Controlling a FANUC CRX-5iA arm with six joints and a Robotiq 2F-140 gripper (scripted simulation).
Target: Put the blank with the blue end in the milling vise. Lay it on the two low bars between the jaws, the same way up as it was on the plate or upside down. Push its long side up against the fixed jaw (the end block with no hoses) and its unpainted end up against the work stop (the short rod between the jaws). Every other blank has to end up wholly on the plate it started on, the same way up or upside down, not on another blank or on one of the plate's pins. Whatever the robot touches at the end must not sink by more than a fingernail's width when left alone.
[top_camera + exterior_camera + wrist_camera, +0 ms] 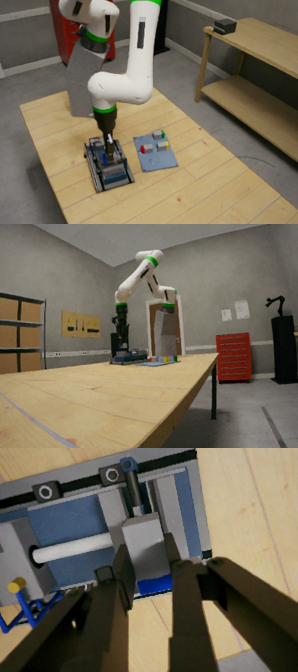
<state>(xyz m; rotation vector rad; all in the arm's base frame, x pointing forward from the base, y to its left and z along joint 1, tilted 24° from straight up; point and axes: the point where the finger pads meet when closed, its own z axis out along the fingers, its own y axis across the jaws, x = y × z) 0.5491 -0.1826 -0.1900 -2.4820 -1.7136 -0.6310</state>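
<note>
Now: the light grey jaw block 3 cm ahead of my hand and 9 cm below it. The rest, counted from my hand: red-ended blank (1 cm behind, 24 cm to the left, 15 cm below); then dark work stop rod (1 cm ahead, 5 cm to the left, 8 cm below); then hose-end block (16 cm behind, 6 cm to the left, 9 cm below).
</note>
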